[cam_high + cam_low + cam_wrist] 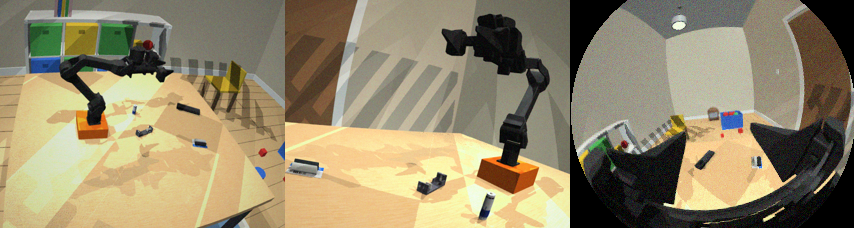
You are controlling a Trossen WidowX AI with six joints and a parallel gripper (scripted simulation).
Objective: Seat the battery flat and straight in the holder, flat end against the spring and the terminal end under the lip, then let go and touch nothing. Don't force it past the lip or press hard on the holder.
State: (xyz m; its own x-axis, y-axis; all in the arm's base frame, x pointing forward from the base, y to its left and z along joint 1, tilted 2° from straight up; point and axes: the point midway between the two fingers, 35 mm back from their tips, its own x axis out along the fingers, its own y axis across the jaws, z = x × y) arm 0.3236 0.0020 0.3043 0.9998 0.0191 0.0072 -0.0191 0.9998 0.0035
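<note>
Now: gripper tip 34 cm above the battery, 10 cm to the right of it and 9 cm past it. From my gripper tip the other things lie so: blue-and-white card: 36 cm below, 22 cm to the right, 20 cm ahead.
</note>
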